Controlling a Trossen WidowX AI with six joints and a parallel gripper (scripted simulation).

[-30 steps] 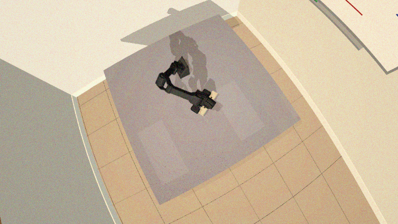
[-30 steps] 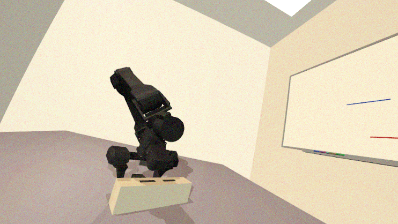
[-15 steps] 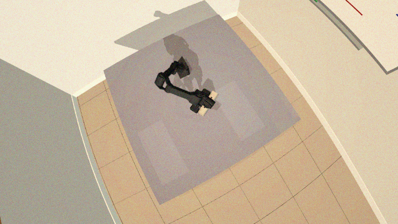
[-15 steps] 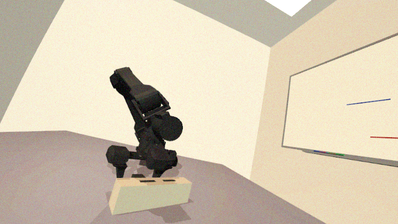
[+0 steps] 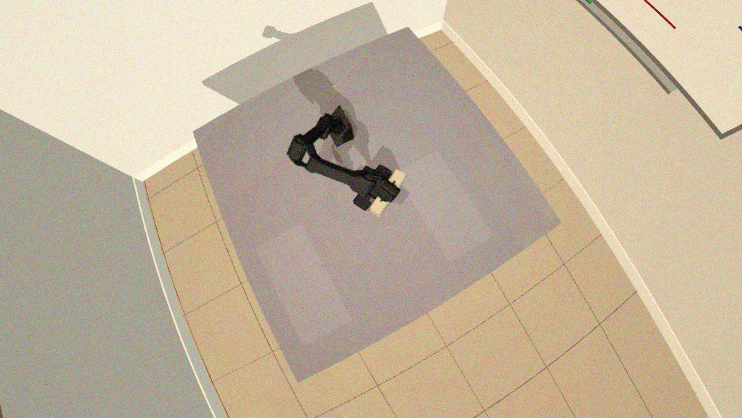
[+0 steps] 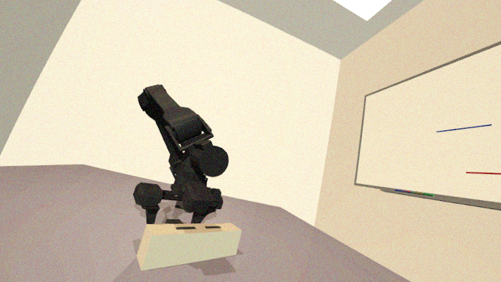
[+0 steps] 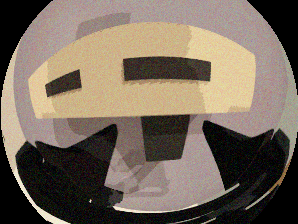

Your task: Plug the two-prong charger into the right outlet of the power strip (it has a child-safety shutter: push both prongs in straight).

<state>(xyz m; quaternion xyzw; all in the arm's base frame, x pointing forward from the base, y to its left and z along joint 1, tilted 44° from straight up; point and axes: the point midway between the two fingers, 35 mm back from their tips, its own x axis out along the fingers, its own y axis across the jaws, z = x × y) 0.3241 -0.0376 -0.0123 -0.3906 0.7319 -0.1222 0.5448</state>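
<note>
The two-prong charger is 20 mm ahead of my gripper tip, 10 mm to the left of it and 10 mm above it.
</note>
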